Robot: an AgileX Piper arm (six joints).
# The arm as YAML. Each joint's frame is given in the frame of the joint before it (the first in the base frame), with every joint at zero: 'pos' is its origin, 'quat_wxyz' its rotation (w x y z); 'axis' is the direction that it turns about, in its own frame. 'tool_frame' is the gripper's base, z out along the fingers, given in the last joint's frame.
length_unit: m
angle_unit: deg
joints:
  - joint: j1
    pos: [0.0, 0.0, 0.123]
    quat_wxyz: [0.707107, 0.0, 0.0, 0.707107]
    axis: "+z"
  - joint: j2
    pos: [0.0, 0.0, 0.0]
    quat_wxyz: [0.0, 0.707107, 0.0, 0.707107]
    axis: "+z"
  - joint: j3
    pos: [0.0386, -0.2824, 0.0]
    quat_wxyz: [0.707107, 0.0, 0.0, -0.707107]
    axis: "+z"
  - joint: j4
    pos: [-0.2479, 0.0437, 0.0]
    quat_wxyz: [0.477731, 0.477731, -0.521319, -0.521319]
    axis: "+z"
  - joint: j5
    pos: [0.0, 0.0, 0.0]
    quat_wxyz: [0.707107, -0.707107, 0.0, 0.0]
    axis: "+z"
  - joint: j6
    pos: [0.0, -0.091, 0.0]
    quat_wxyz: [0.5, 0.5, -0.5, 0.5]
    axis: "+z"
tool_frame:
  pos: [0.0, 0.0, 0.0]
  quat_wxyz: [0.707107, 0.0, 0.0, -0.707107]
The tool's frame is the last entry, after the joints.
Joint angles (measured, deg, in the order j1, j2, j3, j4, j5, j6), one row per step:
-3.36, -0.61, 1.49, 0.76, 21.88, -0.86
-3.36, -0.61, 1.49, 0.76, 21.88, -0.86
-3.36, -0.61, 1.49, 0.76, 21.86, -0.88
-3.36, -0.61, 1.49, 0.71, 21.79, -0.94
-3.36, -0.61, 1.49, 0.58, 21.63, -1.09
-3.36, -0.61, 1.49, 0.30, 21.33, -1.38
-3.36, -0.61, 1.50, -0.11, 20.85, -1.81
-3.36, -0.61, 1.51, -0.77, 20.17, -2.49
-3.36, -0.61, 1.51, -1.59, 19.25, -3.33
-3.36, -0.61, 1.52, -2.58, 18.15, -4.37
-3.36, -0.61, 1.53, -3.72, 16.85, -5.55
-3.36, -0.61, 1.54, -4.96, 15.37, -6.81
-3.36, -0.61, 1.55, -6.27, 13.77, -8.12
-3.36, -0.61, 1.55, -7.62, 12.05, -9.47
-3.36, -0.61, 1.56, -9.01, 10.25, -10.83
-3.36, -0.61, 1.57, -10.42, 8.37, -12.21
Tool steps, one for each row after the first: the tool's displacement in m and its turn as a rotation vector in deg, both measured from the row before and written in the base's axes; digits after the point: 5 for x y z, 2 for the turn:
0.00000, 0.00000, 0.00000, 0.00, 0.00, 0.00
0.00001, 0.00000, 0.00003, -0.02, -0.02, 0.01
0.00003, -0.00003, 0.00011, -0.11, -0.06, 0.01
0.00007, -0.00008, 0.00024, -0.28, -0.14, 0.03
0.00013, -0.00017, 0.00045, -0.57, -0.27, 0.06
0.00021, -0.00025, 0.00067, -0.85, -0.42, 0.10
0.00029, -0.00038, 0.00098, -1.35, -0.59, 0.15
0.00037, -0.00043, 0.00142, -1.68, -0.82, 0.19
0.00042, -0.00047, 0.00165, -2.06, -0.96, 0.23
0.00045, -0.00046, 0.00198, -2.36, -1.13, 0.26
0.00047, -0.00040, 0.00227, -2.56, -1.29, 0.29
0.00045, -0.00031, 0.00248, -2.69, -1.39, 0.30
0.00041, -0.00018, 0.00274, -2.79, -1.51, 0.32
0.00035, -0.00004, 0.00281, -2.85, -1.57, 0.33
0.00029, 0.00012, 0.00293, -2.90, -1.64, 0.34

